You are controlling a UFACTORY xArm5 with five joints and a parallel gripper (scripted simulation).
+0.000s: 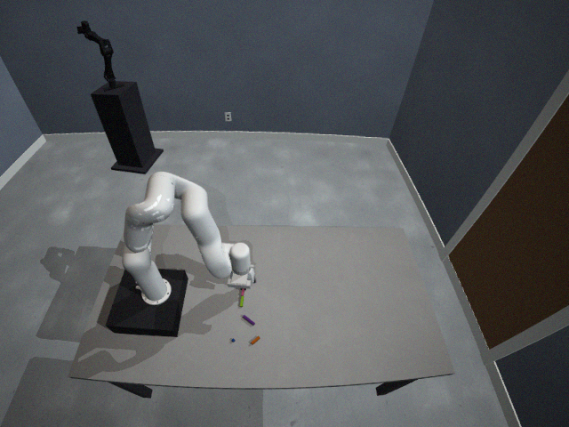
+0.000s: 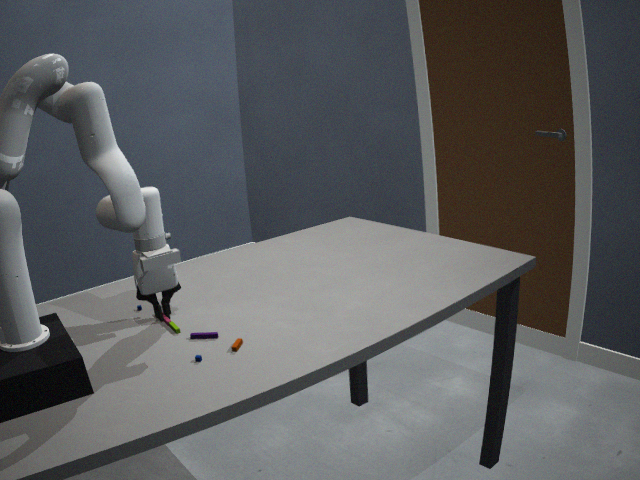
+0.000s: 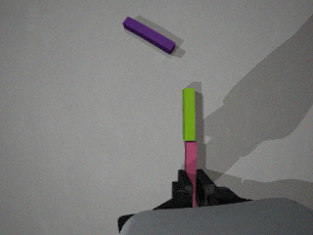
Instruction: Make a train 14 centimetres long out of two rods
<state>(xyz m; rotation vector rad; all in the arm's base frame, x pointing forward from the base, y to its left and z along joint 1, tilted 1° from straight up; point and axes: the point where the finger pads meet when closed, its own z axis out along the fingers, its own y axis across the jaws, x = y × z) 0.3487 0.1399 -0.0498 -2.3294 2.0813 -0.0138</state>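
Now: hand 20 mm above the pink rod. The rest, counted from my hand: lime rod: 10 mm ahead, 70 mm to the right, 20 mm below; then orange rod: 100 mm ahead, 230 mm to the right, 20 mm below; then purple rod: 60 mm ahead, 150 mm to the right, 20 mm below.
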